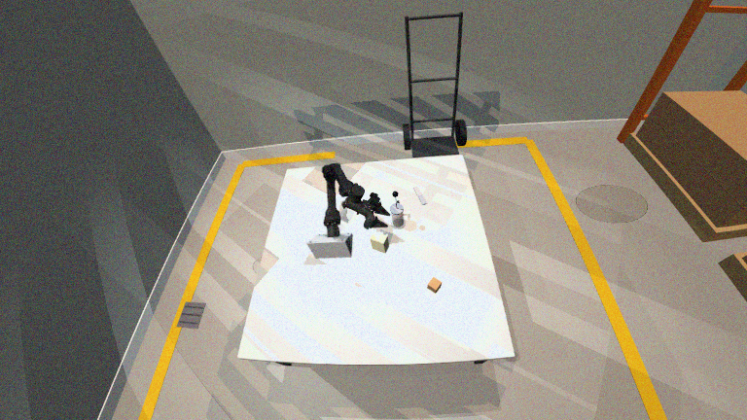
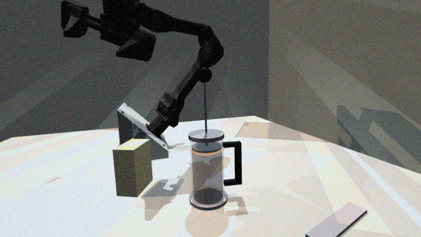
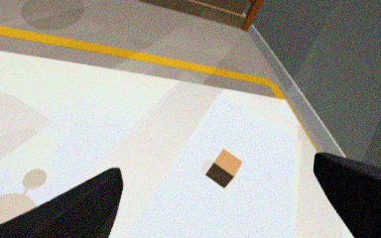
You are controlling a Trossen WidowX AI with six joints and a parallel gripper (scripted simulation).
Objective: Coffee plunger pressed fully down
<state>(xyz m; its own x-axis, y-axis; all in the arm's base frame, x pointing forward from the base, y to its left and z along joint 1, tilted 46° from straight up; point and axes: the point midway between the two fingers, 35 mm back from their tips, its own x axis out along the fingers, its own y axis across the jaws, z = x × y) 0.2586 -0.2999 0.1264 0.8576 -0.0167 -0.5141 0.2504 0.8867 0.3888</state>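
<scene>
The glass coffee press is 220 mm to the left of my gripper tip, 200 mm below it and 60 mm ahead of it. Round my gripper tip: flat grey bar (380 mm to the left, 330 mm below, 220 mm ahead); orange cube (300 mm below, 220 mm to the right, 170 mm ahead).
</scene>
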